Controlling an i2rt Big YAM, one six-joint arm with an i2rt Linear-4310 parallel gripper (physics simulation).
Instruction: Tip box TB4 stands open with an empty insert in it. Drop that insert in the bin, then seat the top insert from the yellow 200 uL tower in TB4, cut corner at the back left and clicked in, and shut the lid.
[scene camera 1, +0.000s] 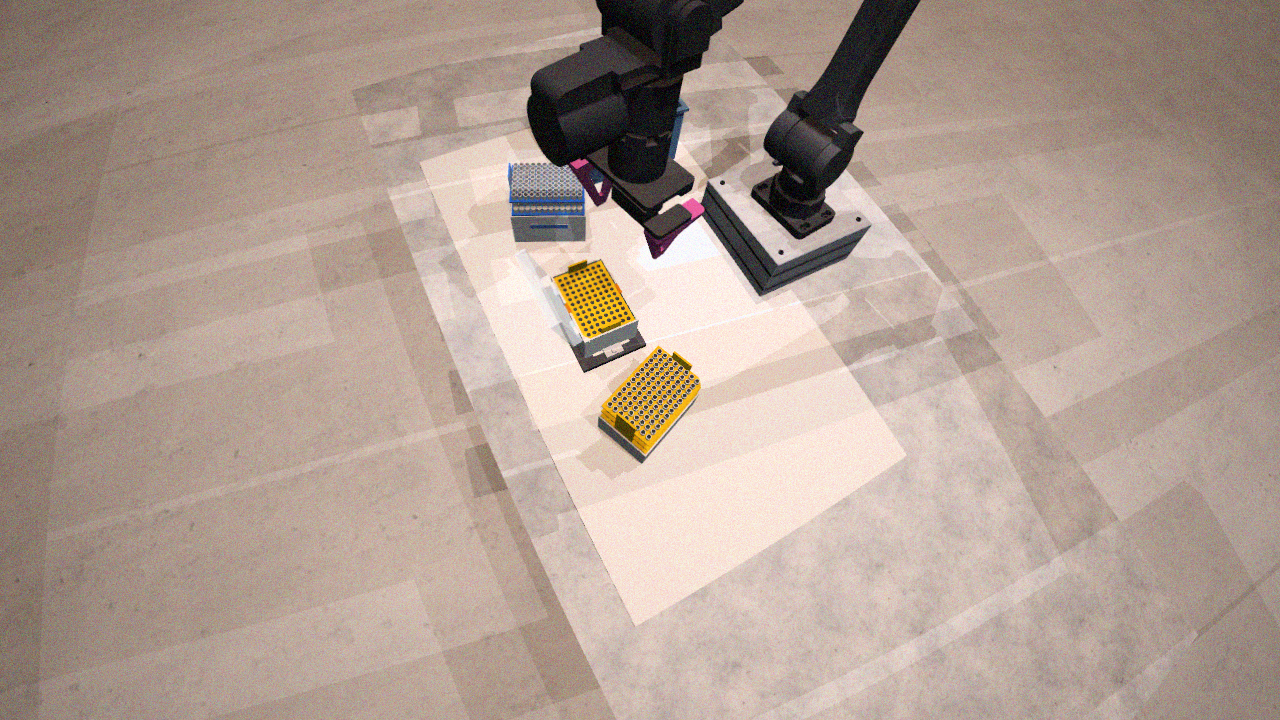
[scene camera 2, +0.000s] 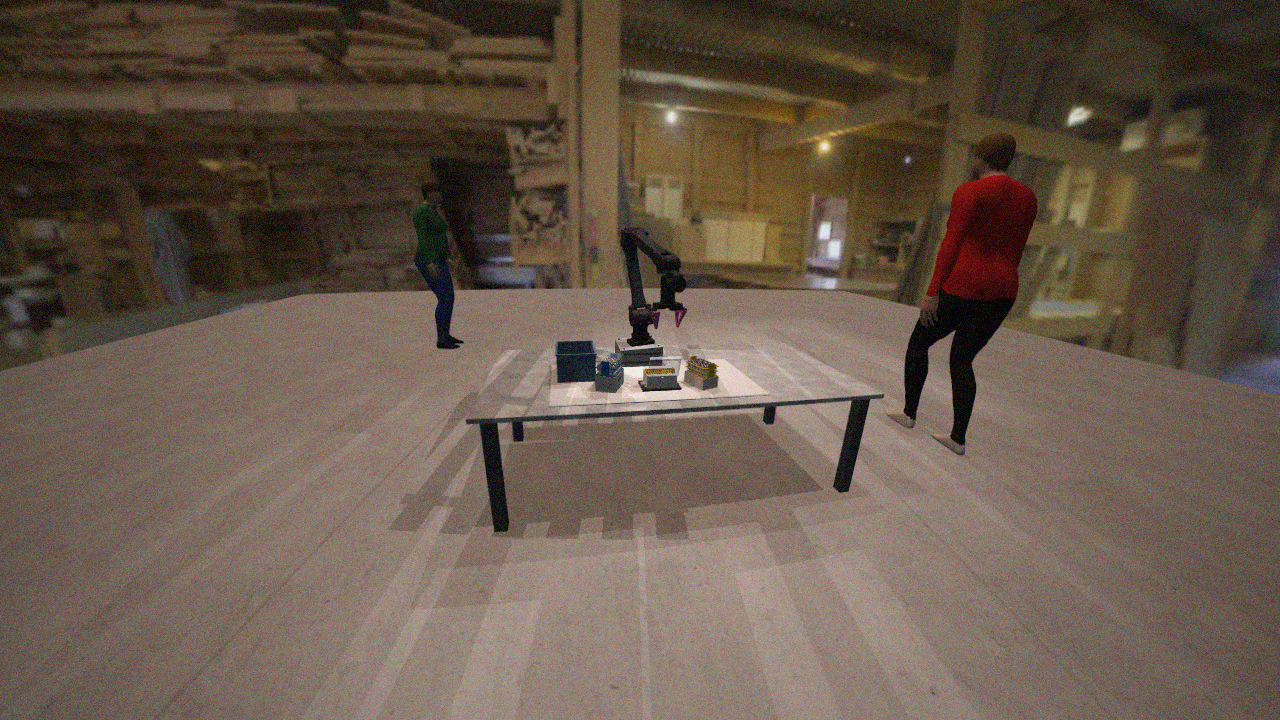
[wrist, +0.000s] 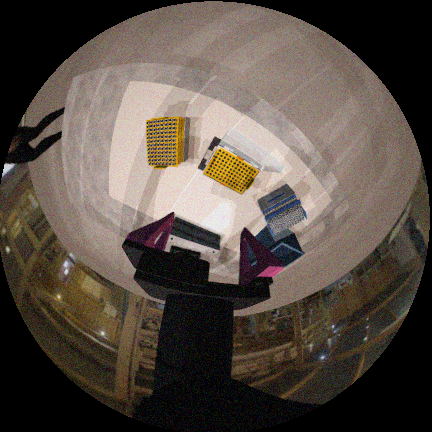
Labels:
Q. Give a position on a clear lid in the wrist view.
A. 233, 140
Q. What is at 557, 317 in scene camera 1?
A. A clear lid.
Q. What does the yellow insert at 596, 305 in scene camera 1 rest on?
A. A tip box TB4.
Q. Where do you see my gripper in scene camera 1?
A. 628, 229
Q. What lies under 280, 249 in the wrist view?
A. A blue bin.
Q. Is my gripper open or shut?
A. Open.

